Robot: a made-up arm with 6 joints. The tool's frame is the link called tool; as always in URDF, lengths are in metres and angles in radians. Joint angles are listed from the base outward.
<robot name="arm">
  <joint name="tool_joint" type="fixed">
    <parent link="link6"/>
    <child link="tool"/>
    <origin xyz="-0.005 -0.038 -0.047" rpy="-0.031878 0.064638 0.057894"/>
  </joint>
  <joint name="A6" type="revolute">
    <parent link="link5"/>
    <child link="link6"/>
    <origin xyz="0.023 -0.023 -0.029" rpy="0 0 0"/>
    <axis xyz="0 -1 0"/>
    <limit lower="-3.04" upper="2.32"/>
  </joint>
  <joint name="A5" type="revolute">
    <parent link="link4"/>
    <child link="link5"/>
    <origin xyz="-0.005 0.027 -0.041" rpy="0 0 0"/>
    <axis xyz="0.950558 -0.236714 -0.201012"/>
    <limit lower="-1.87" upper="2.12"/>
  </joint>
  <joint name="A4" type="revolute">
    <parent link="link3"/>
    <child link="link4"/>
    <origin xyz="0.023 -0.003 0.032" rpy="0 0 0"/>
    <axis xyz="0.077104 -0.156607 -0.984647"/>
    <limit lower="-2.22" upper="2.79"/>
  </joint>
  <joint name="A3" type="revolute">
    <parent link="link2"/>
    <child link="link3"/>
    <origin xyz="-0.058 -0.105 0.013" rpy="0 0 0"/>
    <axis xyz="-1 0 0"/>
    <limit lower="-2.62" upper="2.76"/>
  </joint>
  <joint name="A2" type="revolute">
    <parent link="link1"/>
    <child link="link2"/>
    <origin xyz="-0.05 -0.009 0.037" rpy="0 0 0"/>
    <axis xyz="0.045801 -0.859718 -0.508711"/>
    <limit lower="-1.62" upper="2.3"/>
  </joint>
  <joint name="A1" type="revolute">
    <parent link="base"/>
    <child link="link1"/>
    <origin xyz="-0.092 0.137 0.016" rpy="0 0 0"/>
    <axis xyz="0 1 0"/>
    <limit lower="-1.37" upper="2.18"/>
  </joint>
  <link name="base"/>
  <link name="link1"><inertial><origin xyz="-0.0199 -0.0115 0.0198"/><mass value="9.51"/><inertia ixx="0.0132" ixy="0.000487" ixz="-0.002" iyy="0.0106" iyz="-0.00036" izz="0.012"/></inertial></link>
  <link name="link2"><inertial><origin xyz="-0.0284 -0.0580 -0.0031"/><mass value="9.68"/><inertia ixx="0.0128" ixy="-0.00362" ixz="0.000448" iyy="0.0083" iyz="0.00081" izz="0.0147"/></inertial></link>
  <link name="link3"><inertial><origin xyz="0.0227 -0.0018 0.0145"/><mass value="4.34"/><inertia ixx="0.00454" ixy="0" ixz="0" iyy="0.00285" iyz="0" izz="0.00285"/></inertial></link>
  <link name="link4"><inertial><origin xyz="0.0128 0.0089 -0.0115"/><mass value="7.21"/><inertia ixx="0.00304" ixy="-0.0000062" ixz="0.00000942" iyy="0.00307" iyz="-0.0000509" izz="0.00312"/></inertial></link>
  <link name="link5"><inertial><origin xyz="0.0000 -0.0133 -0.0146"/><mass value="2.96"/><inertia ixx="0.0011" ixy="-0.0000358" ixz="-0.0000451" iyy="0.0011" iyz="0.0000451" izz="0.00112"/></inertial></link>
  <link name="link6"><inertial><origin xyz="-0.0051 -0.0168 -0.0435"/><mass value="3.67"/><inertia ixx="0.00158" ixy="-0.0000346" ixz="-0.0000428" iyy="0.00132" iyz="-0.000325" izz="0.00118"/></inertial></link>
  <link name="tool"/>
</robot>
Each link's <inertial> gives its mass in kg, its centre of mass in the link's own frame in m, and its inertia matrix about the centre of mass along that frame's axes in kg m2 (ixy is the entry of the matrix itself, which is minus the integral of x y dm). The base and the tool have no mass. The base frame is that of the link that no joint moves.
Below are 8 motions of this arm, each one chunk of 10 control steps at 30 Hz.
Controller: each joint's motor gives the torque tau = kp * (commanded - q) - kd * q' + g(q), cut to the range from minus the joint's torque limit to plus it. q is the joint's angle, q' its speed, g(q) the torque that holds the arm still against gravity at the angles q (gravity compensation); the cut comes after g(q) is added. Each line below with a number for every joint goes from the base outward.
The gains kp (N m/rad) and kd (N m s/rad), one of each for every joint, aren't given. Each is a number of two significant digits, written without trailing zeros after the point. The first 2 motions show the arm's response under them.
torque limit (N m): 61 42 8.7 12 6.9 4.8
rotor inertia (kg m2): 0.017 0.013 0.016 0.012 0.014 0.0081
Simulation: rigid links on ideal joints. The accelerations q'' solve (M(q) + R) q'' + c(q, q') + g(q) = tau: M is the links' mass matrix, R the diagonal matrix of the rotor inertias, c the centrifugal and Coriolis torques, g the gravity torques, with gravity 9.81 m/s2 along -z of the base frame. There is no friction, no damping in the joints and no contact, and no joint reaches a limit. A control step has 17 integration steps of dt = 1/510 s. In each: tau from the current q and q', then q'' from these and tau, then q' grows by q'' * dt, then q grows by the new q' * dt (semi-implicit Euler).
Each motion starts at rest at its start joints. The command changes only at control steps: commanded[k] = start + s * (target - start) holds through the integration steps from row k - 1 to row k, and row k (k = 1, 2, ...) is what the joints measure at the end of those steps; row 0 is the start. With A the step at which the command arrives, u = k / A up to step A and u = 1 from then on. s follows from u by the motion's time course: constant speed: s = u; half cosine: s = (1 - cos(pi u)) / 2; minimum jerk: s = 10 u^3 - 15 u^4 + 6 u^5; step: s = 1 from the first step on.
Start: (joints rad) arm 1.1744 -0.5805 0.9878 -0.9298 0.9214 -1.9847
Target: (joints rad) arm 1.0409 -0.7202 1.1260 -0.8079 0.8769 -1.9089
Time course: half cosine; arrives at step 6
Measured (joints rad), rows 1 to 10:
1: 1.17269 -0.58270 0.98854 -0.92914 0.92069 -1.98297
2: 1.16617 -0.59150 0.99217 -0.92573 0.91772 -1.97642
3: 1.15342 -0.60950 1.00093 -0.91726 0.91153 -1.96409
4: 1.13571 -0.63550 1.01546 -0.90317 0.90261 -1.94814
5: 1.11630 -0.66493 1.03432 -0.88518 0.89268 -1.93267
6: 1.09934 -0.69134 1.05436 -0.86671 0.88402 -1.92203
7: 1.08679 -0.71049 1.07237 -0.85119 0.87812 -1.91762
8: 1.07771 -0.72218 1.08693 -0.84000 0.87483 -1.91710
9: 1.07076 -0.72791 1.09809 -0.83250 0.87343 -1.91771
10: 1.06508 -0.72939 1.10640 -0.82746 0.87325 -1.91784
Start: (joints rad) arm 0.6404 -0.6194 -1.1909 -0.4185 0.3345 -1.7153
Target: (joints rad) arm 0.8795 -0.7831 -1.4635 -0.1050 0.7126 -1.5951
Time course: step
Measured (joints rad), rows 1 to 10:
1: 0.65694 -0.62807 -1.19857 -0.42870 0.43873 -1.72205
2: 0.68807 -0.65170 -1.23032 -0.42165 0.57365 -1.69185
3: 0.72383 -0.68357 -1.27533 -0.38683 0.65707 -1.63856
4: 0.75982 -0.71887 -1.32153 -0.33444 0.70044 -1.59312
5: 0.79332 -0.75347 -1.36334 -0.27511 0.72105 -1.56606
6: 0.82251 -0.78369 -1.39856 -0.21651 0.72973 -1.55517
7: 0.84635 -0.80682 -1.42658 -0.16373 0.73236 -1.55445
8: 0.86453 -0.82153 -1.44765 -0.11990 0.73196 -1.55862
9: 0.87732 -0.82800 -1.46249 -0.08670 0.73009 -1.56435
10: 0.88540 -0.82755 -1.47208 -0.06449 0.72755 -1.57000
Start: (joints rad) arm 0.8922 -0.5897 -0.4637 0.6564 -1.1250 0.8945
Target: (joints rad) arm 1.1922 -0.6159 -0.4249 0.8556 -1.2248 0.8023
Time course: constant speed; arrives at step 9
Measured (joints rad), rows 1 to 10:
1: 0.89653 -0.58758 -0.46404 0.65690 -1.12799 0.89375
2: 0.90649 -0.58467 -0.46404 0.65999 -1.13486 0.89040
3: 0.92148 -0.58281 -0.46311 0.66700 -1.14420 0.88412
4: 0.94085 -0.58288 -0.46121 0.67819 -1.15479 0.87548
5: 0.96392 -0.58499 -0.45852 0.69312 -1.16593 0.86525
6: 0.99001 -0.58876 -0.45525 0.71104 -1.17729 0.85417
7: 1.01845 -0.59363 -0.45156 0.73112 -1.18873 0.84277
8: 1.04864 -0.59901 -0.44757 0.75261 -1.20019 0.83136
9: 1.08005 -0.60444 -0.44337 0.77493 -1.21163 0.82014
10: 1.10789 -0.61173 -0.43858 0.79711 -1.22016 0.80977

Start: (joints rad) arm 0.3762 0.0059 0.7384 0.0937 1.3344 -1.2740
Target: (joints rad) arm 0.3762 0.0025 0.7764 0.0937 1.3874 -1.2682
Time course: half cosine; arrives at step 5
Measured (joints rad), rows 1 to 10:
1: 0.37621 0.00579 0.73908 0.09347 1.33618 -1.27417
2: 0.37626 0.00540 0.74154 0.09271 1.34266 -1.27447
3: 0.37633 0.00468 0.74593 0.09158 1.35413 -1.27436
4: 0.37640 0.00383 0.75131 0.09068 1.36759 -1.27330
5: 0.37643 0.00316 0.75618 0.09068 1.37845 -1.27129
6: 0.37641 0.00281 0.75989 0.09165 1.38451 -1.26907
7: 0.37635 0.00269 0.76284 0.09308 1.38705 -1.26746
8: 0.37626 0.00267 0.76543 0.09443 1.38783 -1.26667
9: 0.37618 0.00267 0.76776 0.09542 1.38788 -1.26652
10: 0.37611 0.00266 0.76980 0.09595 1.38770 -1.26674

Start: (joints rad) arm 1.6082 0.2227 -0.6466 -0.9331 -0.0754 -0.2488
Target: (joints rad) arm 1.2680 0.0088 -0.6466 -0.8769 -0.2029 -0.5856
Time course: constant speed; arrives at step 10
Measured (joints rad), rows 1 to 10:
1: 1.60298 0.21578 -0.64831 -0.93187 -0.07840 -0.25403
2: 1.59151 0.20120 -0.65127 -0.92915 -0.08589 -0.26849
3: 1.57522 0.18184 -0.65389 -0.92530 -0.09671 -0.29145
4: 1.55521 0.16008 -0.65534 -0.92067 -0.10941 -0.32067
5: 1.53220 0.13751 -0.65550 -0.91557 -0.12291 -0.35377
6: 1.50666 0.11509 -0.65467 -0.91024 -0.13661 -0.38885
7: 1.47898 0.09329 -0.65328 -0.90490 -0.15021 -0.42457
8: 1.44947 0.07225 -0.65170 -0.89969 -0.16359 -0.46016
9: 1.41844 0.05189 -0.65021 -0.89470 -0.17671 -0.49524
10: 1.38621 0.03202 -0.64896 -0.88993 -0.18963 -0.52971

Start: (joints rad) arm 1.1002 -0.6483 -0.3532 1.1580 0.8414 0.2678
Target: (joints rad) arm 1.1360 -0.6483 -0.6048 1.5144 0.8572 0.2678
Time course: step
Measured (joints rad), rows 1 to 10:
1: 1.10503 -0.64652 -0.38067 1.18818 0.84638 0.26780
2: 1.11153 -0.64587 -0.42699 1.24468 0.85387 0.26523
3: 1.11720 -0.64663 -0.47023 1.30332 0.85882 0.26278
4: 1.12184 -0.64785 -0.50470 1.35534 0.86026 0.26236
5: 1.12556 -0.64892 -0.53048 1.39849 0.85947 0.26387
6: 1.12847 -0.64959 -0.54930 1.43296 0.85802 0.26633
7: 1.13068 -0.64985 -0.56293 1.45966 0.85685 0.26879
8: 1.13231 -0.64978 -0.57283 1.47973 0.85624 0.27069
9: 1.13345 -0.64949 -0.58008 1.49430 0.85611 0.27185
10: 1.13422 -0.64910 -0.58547 1.50445 0.85625 0.27230

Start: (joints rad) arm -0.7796 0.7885 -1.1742 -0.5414 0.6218 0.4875
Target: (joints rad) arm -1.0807 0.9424 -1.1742 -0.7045 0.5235 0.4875
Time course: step
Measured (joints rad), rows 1 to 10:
1: -0.79756 0.78899 -1.18153 -0.54000 0.59562 0.49336
2: -0.83155 0.80645 -1.18653 -0.54017 0.56214 0.50168
3: -0.87173 0.83877 -1.18548 -0.54883 0.54004 0.50688
4: -0.91417 0.87670 -1.18199 -0.56849 0.52848 0.50738
5: -0.95595 0.91296 -1.17892 -0.59719 0.52366 0.50373
6: -0.99463 0.94330 -1.17723 -0.63082 0.52246 0.49743
7: -1.02839 0.96587 -1.17665 -0.66505 0.52279 0.49006
8: -1.05613 0.98050 -1.17650 -0.69632 0.52346 0.48298
9: -1.07745 0.98799 -1.17621 -0.72223 0.52390 0.47714
10: -1.09252 0.98964 -1.17553 -0.74153 0.52398 0.47307

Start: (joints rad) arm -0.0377 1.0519 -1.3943 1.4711 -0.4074 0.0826
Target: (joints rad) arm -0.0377 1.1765 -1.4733 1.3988 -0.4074 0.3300
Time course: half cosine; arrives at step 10
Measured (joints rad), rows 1 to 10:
1: -0.03747 1.05248 -1.39466 1.47104 -0.40756 0.08370
2: -0.03663 1.05494 -1.39611 1.47061 -0.40802 0.08853
3: -0.03512 1.06051 -1.39923 1.46925 -0.40861 0.09965
4: -0.03322 1.06989 -1.40414 1.46644 -0.40906 0.11837
5: -0.03135 1.08309 -1.41065 1.46184 -0.40920 0.14449
6: -0.03001 1.09945 -1.41830 1.45543 -0.40901 0.17645
7: -0.02959 1.11776 -1.42649 1.44750 -0.40856 0.21164
8: -0.03031 1.13637 -1.43455 1.43856 -0.40794 0.24678
9: -0.03221 1.15346 -1.44185 1.42935 -0.40726 0.27843
10: -0.03512 1.16728 -1.44782 1.42066 -0.40658 0.30337

